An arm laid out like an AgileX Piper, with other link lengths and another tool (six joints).
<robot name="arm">
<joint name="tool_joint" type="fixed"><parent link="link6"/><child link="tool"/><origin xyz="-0.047 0.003 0.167" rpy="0 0.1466 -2.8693"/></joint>
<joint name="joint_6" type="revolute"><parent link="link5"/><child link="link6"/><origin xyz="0 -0.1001 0" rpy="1.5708 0 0"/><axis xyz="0 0 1"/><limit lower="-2.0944" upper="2.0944"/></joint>
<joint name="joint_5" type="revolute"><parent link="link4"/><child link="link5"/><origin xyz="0 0 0" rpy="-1.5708 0 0"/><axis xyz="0 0 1"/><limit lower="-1.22" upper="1.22"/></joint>
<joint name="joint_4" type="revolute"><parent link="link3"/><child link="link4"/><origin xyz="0.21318 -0.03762 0" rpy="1.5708 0 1.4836"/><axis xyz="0 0 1"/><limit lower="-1.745" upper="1.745"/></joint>
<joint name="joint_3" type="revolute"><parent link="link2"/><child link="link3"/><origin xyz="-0.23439 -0.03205 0" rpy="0 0 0"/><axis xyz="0 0 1"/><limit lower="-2.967" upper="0"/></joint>
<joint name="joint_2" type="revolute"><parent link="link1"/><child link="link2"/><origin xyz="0 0 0" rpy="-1.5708 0 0"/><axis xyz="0 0 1"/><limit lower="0" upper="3.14"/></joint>
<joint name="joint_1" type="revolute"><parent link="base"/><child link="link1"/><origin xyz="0 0 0.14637" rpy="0 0 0"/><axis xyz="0 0 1"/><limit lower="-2.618" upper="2.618"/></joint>
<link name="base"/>
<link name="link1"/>
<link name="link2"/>
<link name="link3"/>
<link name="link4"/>
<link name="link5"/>
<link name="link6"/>
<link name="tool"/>
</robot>
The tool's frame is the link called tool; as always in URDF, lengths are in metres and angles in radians.
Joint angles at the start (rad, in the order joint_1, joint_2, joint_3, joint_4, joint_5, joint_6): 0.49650, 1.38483, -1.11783, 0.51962, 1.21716, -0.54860
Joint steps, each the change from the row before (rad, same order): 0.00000, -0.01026, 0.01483, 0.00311, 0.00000, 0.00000; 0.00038, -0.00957, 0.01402, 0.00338, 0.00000, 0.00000; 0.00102, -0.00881, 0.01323, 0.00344, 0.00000, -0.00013; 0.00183, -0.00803, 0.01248, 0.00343, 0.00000, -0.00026; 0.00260, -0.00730, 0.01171, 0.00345, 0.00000, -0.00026; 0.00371, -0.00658, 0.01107, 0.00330, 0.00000, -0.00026; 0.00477, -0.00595, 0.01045, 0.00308, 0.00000, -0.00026; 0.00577, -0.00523, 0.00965, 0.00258, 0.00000, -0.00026; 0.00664, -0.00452, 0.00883, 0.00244, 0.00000, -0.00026; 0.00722, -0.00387, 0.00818, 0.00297, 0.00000, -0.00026; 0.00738, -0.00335, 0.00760, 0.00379, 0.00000, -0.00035; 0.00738, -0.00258, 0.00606, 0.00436, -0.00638, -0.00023; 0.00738, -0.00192, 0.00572, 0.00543, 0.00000, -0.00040; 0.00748, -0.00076, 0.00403, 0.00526, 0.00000, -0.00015; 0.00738, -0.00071, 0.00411, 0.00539, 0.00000, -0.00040
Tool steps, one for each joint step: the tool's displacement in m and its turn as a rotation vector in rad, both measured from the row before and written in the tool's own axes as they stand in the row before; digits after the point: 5 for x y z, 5 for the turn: -0.00357, -0.00066, 0.00005, 0.00263, -0.00323, 0.00363; -0.00341, -0.00080, 0.00013, 0.00299, -0.00322, 0.00341; -0.00332, -0.00095, 0.00025, 0.00329, -0.00346, 0.00278; -0.00328, -0.00112, 0.00039, 0.00358, -0.00384, 0.00201; -0.00321, -0.00129, 0.00051, 0.00386, -0.00415, 0.00139; -0.00324, -0.00151, 0.00068, 0.00411, -0.00477, 0.00046; -0.00327, -0.00170, 0.00082, 0.00428, -0.00533, -0.00049; -0.00327, -0.00181, 0.00095, 0.00418, -0.00585, -0.00158; -0.00321, -0.00197, 0.00105, 0.00434, -0.00621, -0.00240; -0.00311, -0.00220, 0.00113, 0.00495, -0.00636, -0.00261; -0.00294, -0.00241, 0.00115, 0.00567, -0.00619, -0.00246; -0.00081, -0.00210, 0.00106, 0.00438, 0.00074, -0.00268; -0.00236, -0.00275, 0.00112, 0.00701, -0.00542, -0.00188; -0.00195, -0.00274, 0.00110, 0.00684, -0.00508, -0.00203; -0.00197, -0.00273, 0.00112, 0.00692, -0.00513, -0.00205
